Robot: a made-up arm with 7 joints.
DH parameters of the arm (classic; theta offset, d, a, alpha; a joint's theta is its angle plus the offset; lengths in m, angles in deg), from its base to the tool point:
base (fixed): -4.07 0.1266 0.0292 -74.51
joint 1: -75.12 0.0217 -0.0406 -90
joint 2: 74 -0.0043 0.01 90
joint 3: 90 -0.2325 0.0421 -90
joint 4: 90 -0.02 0.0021 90
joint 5: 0 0.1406 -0.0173 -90
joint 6: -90 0.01 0.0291 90
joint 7: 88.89 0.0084 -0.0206 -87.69
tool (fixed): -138.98 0.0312 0 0
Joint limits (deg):
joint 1: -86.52..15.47
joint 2: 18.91..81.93
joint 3: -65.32..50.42
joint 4: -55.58..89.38
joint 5: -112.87..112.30
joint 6: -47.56..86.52
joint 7: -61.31..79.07
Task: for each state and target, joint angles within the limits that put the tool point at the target. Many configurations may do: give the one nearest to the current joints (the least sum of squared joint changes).
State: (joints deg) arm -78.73 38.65 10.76 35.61 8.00 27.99 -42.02
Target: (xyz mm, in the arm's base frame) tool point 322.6 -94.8 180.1
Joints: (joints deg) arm -86.51 18.91 -20.52 5.94 14.49 27.91 -37.31
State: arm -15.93 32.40 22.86 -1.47 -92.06 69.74 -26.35
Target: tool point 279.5 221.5 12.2
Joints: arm -34.08 42.05 24.04 6.18 -93.66 71.01 -28.55
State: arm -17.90 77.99 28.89 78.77 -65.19 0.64 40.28
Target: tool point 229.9 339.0 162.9
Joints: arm -34.83 81.93 29.10 50.21 -63.16 -1.87 37.26
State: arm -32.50 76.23 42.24 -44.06 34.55 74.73 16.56
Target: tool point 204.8 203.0 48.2
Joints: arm -10.89 60.85 35.60 -23.69 37.64 75.98 20.87
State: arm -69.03 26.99 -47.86 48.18 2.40 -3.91 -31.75
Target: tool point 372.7 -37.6 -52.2
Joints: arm -66.92 24.12 -49.71 51.99 2.70 -3.37 -31.08
